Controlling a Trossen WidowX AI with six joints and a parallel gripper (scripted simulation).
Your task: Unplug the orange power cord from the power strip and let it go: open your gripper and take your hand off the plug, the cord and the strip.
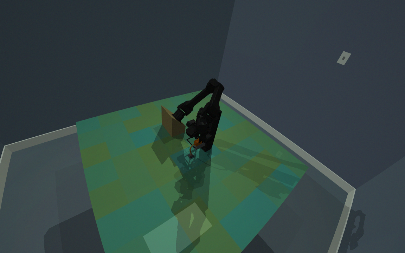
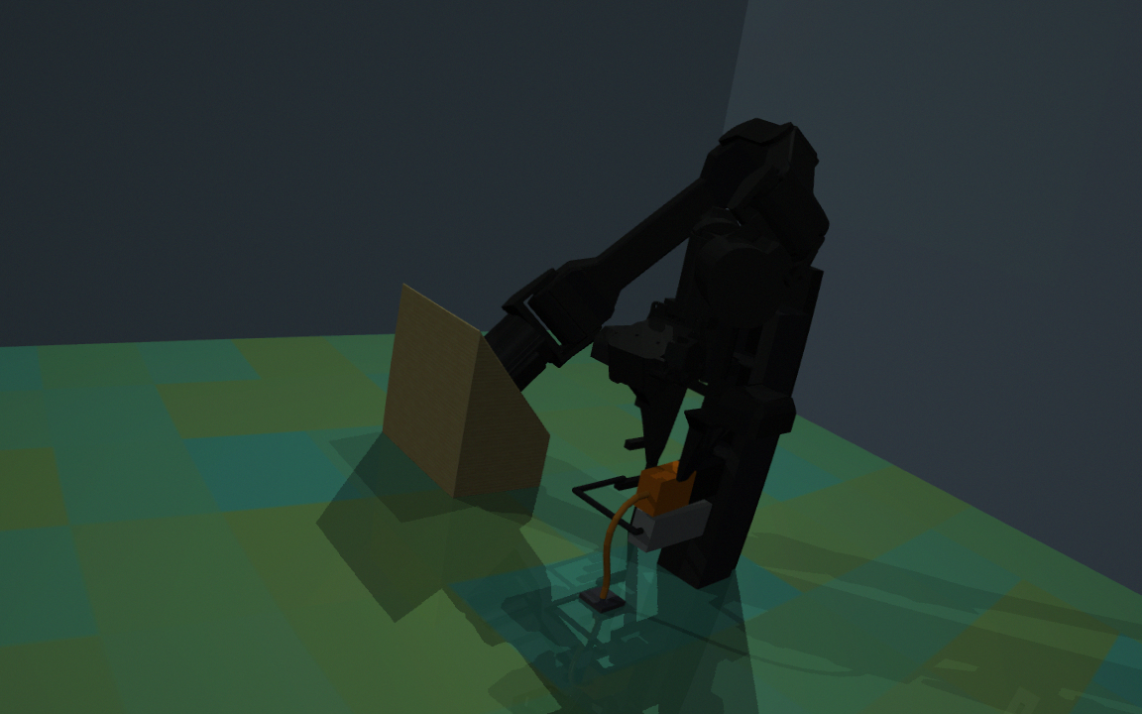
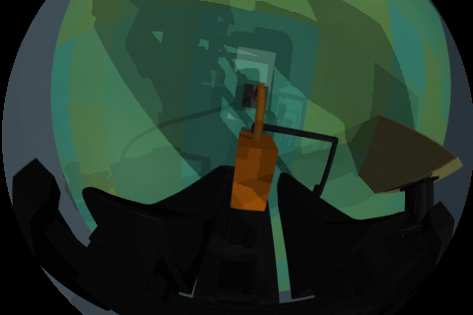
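The orange plug is 2 cm to the left of my gripper tip and 1 cm below it. From my gripper tip the other things lie so: dark anchor block (13 cm below, 4 cm to the right).
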